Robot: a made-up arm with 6 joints. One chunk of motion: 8 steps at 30 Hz.
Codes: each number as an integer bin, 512 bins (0 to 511) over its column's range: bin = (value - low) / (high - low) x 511, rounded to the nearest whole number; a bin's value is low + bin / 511 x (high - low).
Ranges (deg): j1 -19..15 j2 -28..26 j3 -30..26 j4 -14..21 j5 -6..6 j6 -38..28
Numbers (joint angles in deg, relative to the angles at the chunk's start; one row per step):
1: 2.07 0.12 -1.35 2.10 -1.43 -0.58
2: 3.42 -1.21 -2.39 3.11 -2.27 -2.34
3: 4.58 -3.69 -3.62 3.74 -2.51 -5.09
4: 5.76 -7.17 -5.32 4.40 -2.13 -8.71
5: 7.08 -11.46 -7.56 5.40 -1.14 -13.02
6: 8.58 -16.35 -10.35 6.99 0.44 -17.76
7: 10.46 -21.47 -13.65 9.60 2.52 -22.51
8: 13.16 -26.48 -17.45 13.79 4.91 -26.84
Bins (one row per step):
1: 317 266 261 235 195 290
2: 337 254 252 250 159 276
3: 354 230 241 259 149 255
4: 372 197 225 269 165 227
5: 392 157 205 283 207 193
6: 415 110 179 306 274 157
7: 443 62 149 345 363 120
8: 483 14 115 406 465 86

